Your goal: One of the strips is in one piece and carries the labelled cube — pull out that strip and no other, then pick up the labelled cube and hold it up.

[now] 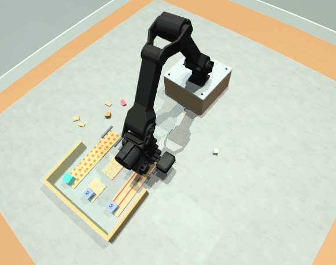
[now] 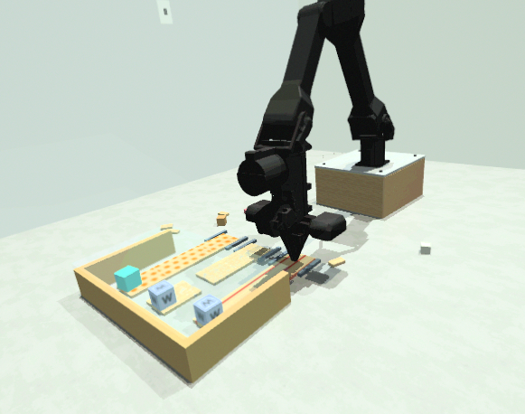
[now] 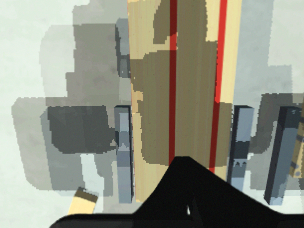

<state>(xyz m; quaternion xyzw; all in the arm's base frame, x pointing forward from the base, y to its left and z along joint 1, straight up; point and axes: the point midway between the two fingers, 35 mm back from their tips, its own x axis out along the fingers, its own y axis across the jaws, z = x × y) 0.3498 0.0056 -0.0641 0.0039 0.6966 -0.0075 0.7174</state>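
Right now my gripper tip is 10 cm short of the striped strip. Round my gripper tip: pink block 26 cm to the right, 15 cm behind; then tan chip 7 cm to the left, 4 cm behind.
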